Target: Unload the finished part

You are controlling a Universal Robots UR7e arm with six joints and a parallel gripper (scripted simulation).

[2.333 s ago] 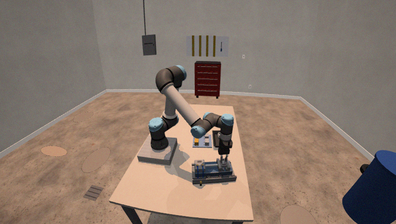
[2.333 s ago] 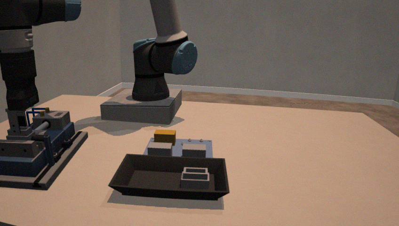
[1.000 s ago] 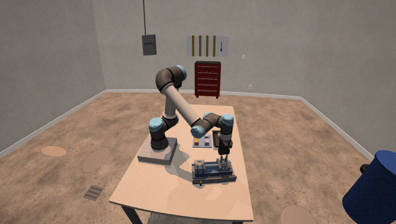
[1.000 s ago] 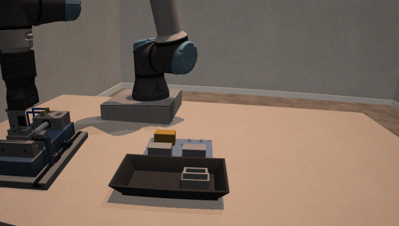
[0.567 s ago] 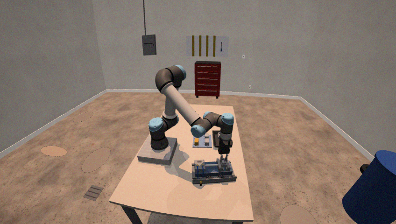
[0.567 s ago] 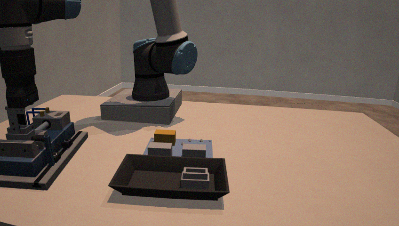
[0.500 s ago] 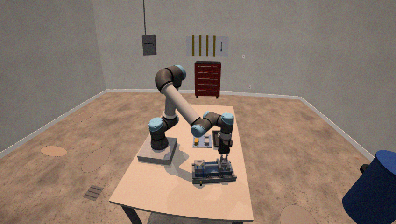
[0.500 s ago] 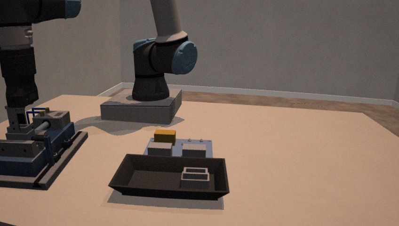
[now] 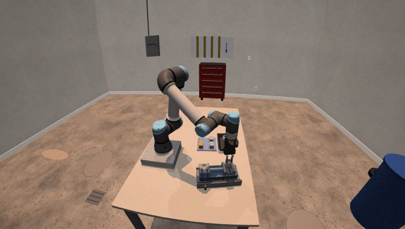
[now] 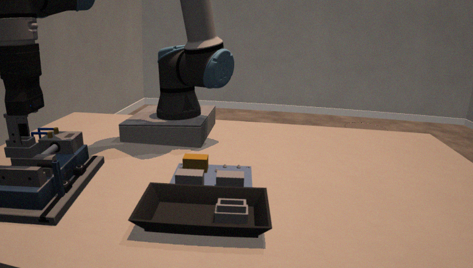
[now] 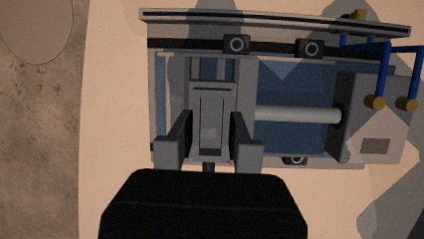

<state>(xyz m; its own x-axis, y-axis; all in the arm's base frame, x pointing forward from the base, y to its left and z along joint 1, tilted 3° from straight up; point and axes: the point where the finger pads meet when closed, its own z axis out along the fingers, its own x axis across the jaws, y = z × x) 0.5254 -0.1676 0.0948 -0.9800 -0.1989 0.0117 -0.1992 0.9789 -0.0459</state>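
Right now the vise is 7 cm behind my hand, 1 cm to the right of it and 11 cm below it. From my hand the other things lie so: brass block 23 cm behind, 31 cm to the left, 13 cm below; then blue fixture plate 19 cm behind, 36 cm to the left, 15 cm below.
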